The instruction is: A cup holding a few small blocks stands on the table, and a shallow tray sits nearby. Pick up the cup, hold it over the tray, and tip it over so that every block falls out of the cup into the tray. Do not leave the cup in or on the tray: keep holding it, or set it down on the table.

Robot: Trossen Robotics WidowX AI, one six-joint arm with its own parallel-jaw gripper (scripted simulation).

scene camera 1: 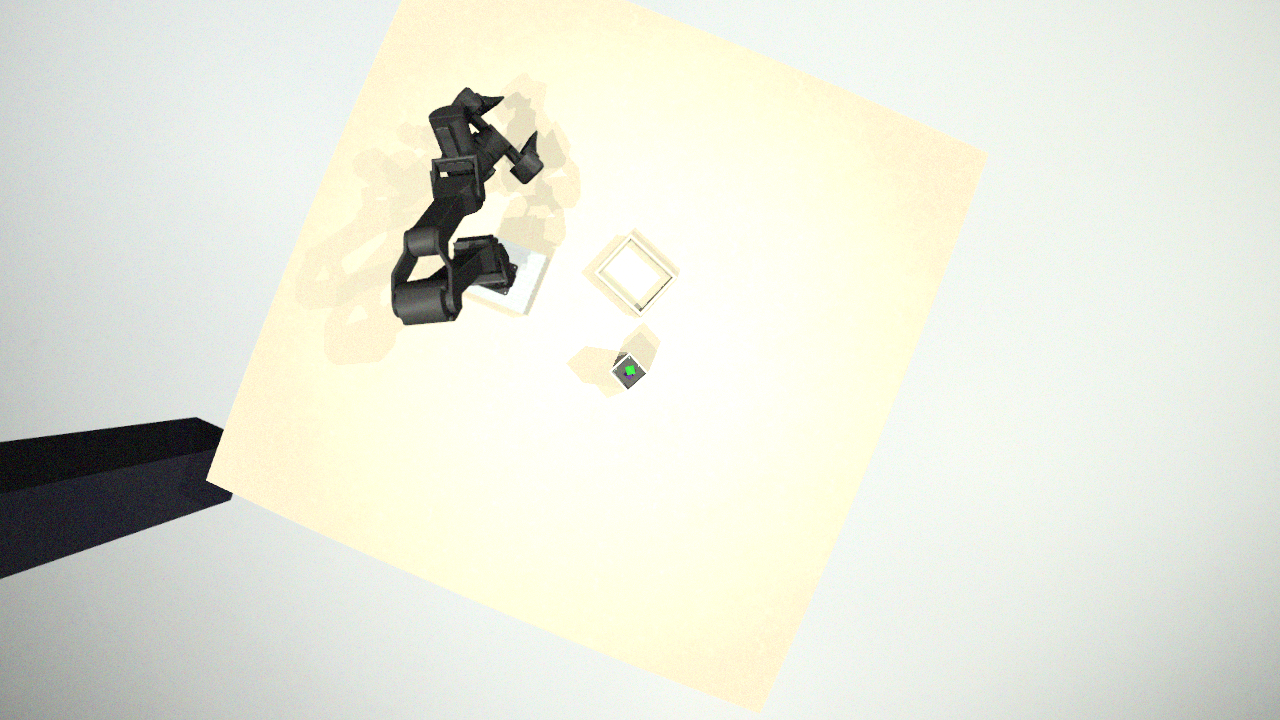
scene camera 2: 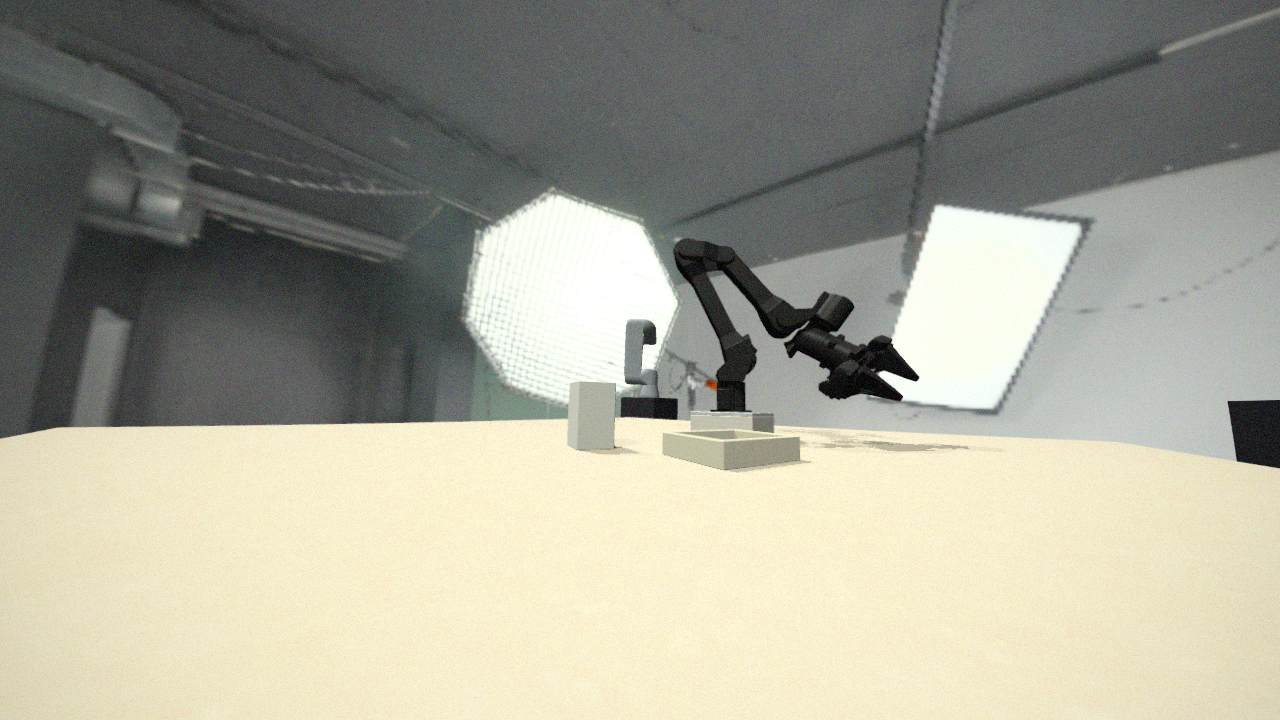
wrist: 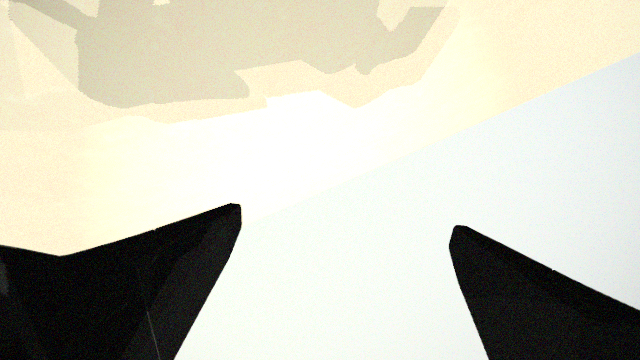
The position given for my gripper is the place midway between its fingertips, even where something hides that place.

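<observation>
A white square cup (scene camera 2: 591, 408) is visible, and scene camera 1 also shows the white square cup (scene camera 1: 618, 370). In the wrist view the white square cup is out of frame. My gripper (scene camera 2: 910, 388) is open and holds nothing; it is visible too as my gripper (scene camera 1: 519, 115) and my gripper (wrist: 344, 225).
</observation>
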